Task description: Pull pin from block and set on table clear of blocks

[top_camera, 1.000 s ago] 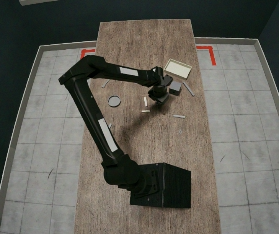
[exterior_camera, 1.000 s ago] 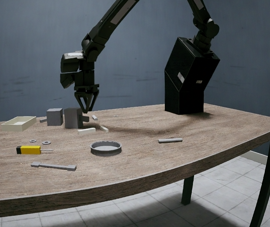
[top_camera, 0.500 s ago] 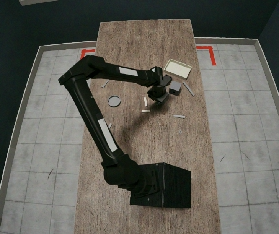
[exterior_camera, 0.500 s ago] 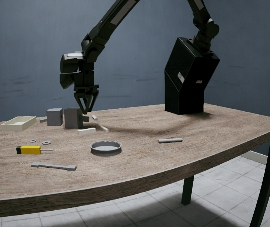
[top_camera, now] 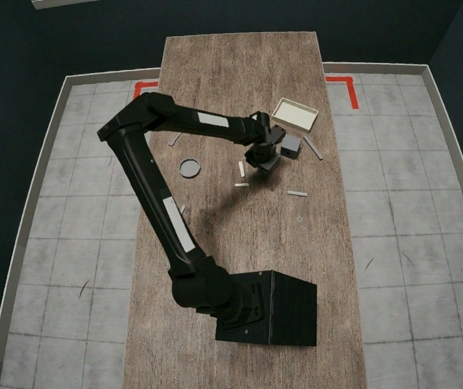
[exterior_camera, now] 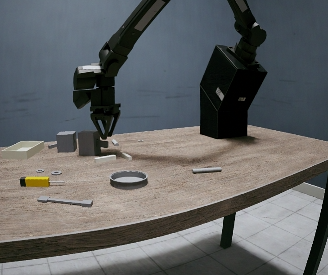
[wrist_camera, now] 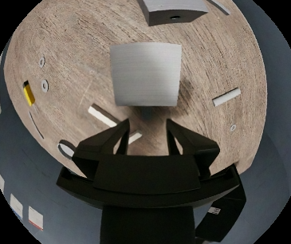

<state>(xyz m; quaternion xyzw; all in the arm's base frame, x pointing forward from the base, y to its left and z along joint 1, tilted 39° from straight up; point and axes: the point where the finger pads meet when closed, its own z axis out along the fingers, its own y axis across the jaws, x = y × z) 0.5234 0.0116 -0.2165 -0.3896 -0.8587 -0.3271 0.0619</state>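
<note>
The grey pin lies 20 mm ahead of my hand, 20 mm to the right of it and 30 mm below it. Round my hand: grey ring dish 70 mm ahead, 260 mm to the left, 50 mm below; then darker grey block 90 mm ahead, 130 mm to the right, 30 mm below; then light grey block 40 mm ahead, 40 mm to the right, 20 mm below.
</note>
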